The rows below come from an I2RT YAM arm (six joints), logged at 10 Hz.
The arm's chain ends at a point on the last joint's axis. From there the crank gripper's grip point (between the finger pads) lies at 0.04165 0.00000 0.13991 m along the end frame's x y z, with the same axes.
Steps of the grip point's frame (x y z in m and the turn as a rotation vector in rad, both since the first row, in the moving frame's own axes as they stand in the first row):
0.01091 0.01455 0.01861 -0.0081 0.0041 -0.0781
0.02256 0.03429 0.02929 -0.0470 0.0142 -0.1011
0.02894 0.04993 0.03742 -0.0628 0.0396 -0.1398
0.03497 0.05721 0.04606 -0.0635 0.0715 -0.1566
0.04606 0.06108 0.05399 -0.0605 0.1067 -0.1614
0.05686 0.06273 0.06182 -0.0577 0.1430 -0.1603
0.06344 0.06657 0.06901 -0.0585 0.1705 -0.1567
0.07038 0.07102 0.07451 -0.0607 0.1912 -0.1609
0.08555 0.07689 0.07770 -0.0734 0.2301 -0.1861
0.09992 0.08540 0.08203 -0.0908 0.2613 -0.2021
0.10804 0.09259 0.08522 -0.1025 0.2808 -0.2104
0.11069 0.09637 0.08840 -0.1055 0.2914 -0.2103
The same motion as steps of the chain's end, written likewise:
0.01042 0.01669 0.01877 -0.0081 0.0041 -0.0781
0.02046 0.03204 0.02995 -0.0470 0.0142 -0.1011
0.02325 0.04742 0.03926 -0.0628 0.0396 -0.1398
0.02494 0.05574 0.04945 -0.0635 0.0715 -0.1566
0.03133 0.06068 0.05925 -0.0605 0.1067 -0.1614
0.03733 0.06311 0.06919 -0.0577 0.1430 -0.1603
0.04028 0.06699 0.07812 -0.0585 0.1705 -0.1567
0.04454 0.07163 0.08498 -0.0607 0.1912 -0.1609
0.05471 0.07773 0.09090 -0.0734 0.2301 -0.1861
0.06505 0.08534 0.09762 -0.0908 0.2613 -0.2021
0.07067 0.09182 0.10239 -0.1025 0.2808 -0.2104
0.07199 0.09538 0.10644 -0.1055 0.2914 -0.2103

